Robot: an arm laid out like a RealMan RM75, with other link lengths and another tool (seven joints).
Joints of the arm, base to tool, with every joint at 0 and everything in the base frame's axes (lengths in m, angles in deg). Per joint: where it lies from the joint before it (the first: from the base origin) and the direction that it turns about. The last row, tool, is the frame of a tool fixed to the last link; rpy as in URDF.
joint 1: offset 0 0 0.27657 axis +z
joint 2: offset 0 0 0 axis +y
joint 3: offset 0 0 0.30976 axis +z
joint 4: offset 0 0 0 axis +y
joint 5: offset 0 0 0.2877 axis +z
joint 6: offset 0 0 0 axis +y
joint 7: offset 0 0 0.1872 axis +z
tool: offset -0.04 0.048 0.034 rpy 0 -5.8 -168.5
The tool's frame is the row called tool.
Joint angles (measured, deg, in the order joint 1, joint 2, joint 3, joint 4, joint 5, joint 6, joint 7), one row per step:
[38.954, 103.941, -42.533, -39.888, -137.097, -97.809, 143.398]
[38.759, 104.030, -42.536, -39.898, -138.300, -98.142, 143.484]
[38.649, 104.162, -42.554, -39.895, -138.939, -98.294, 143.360]
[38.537, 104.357, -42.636, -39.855, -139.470, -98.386, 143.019]
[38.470, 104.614, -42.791, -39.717, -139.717, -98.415, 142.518]
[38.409, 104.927, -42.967, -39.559, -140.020, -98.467, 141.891]
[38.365, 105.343, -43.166, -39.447, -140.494, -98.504, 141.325]
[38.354, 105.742, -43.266, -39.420, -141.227, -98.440, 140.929]
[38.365, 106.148, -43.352, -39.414, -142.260, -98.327, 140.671]
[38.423, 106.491, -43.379, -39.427, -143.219, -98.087, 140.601]
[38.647, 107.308, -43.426, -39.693, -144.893, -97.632, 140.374]
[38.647, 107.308, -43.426, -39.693, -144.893, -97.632, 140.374]
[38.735, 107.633, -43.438, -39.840, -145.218, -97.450, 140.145]
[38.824, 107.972, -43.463, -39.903, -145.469, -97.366, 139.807]
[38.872, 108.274, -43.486, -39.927, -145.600, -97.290, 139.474]
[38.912, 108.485, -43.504, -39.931, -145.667, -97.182, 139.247]
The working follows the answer.
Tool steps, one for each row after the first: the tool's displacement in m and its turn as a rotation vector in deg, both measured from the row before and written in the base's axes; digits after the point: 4 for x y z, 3 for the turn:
[0.0053, -0.0039, -0.0022, -0.827, -0.843, -0.605]
[0.0026, -0.0025, -0.0020, -0.501, -0.415, -0.162]
[0.0021, -0.0027, -0.0029, -0.533, -0.338, 0.074]
[0.0007, -0.0025, -0.0038, -0.529, -0.077, 0.312]
[0.0006, -0.0030, -0.0045, -0.648, -0.081, 0.422]
[0.0007, -0.0033, -0.0055, -0.754, -0.181, 0.377]
[0.0014, -0.0026, -0.0048, -0.621, -0.430, 0.220]
[0.0024, -0.0026, -0.0049, -0.672, -0.702, 0.056]
[0.0022, -0.0013, -0.0039, -0.414, -0.708, -0.051]
[0.0015, -0.0015, -0.0079, -0.693, -1.196, 0.321]
[0.0000, 0.0000, 0.0000, 0.000, 0.000, 0.000]
[-0.0008, -0.0001, -0.0027, -0.125, -0.191, 0.368]
[-0.0012, -0.0007, -0.0032, -0.269, -0.045, 0.430]
[-0.0011, -0.0008, -0.0029, -0.226, 0.056, 0.383]
[-0.0008, -0.0004, -0.0021, -0.107, 0.042, 0.273]

Tool pose at each row, in the base's axes (x y z in m, rotation vector in deg; rounded; the steps above come from the unrounded poses):
[0.3052, 0.4983, 0.0621, 125.501, 126.925, 5.516]
[0.3105, 0.4944, 0.0599, 125.284, 125.453, 5.475]
[0.3130, 0.4919, 0.0578, 124.979, 124.840, 5.356]
[0.3151, 0.4892, 0.0549, 124.444, 124.517, 5.130]
[0.3158, 0.4867, 0.0512, 123.793, 124.592, 4.644]
[0.3165, 0.4837, 0.0467, 122.959, 124.731, 4.040]
[0.3172, 0.4805, 0.0412, 122.067, 124.716, 3.425]
[0.3186, 0.4779, 0.0364, 121.292, 124.448, 3.211]
[0.3210, 0.4754, 0.0314, 120.535, 123.829, 3.213]
[0.3232, 0.4741, 0.0275, 120.028, 123.203, 3.490]
[0.3247, 0.4726, 0.0196, 118.743, 122.577, 4.003]
[0.3247, 0.4726, 0.0196, 118.743, 122.577, 4.003]
[0.3239, 0.4725, 0.0169, 118.196, 122.802, 4.107]
[0.3227, 0.4717, 0.0137, 117.573, 123.118, 3.914]
[0.3216, 0.4709, 0.0107, 117.070, 123.457, 3.660]
[0.3209, 0.4705, 0.0087, 116.741, 123.721, 3.536]

